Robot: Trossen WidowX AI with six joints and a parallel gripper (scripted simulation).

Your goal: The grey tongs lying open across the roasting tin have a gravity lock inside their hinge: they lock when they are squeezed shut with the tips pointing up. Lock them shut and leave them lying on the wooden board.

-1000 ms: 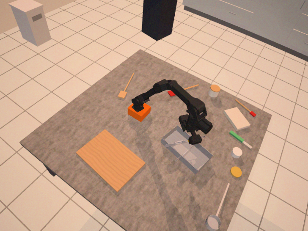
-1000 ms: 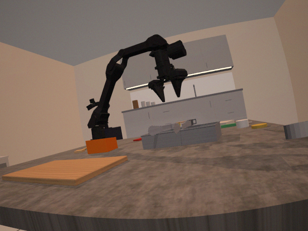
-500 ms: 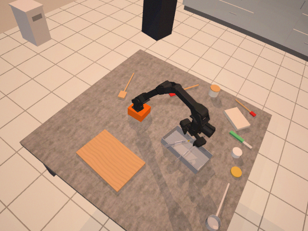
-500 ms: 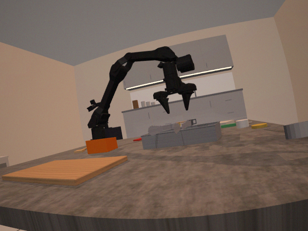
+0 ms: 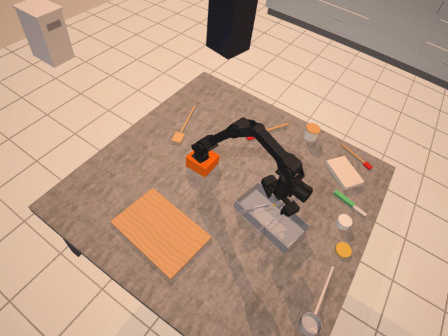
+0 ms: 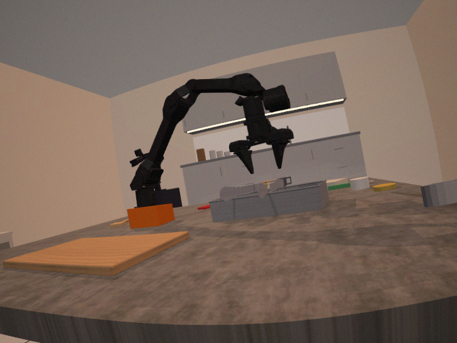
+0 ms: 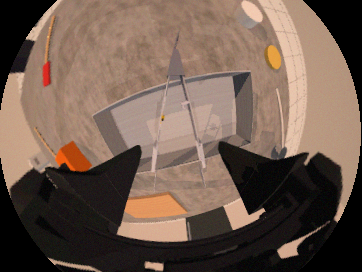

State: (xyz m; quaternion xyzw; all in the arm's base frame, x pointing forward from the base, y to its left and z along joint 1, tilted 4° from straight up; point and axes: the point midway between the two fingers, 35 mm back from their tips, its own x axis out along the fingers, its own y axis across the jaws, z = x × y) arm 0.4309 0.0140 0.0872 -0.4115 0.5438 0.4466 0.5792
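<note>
Now: the grey roasting tin 8 cm below my gripper tip. From my gripper tip the other things lie so: yellow disc (32 cm ahead, 12 cm to the left, 10 cm below); then green-handled tool (23 cm ahead, 35 cm to the left, 11 cm below); then white cylinder (25 cm ahead, 23 cm to the left, 10 cm below).
</note>
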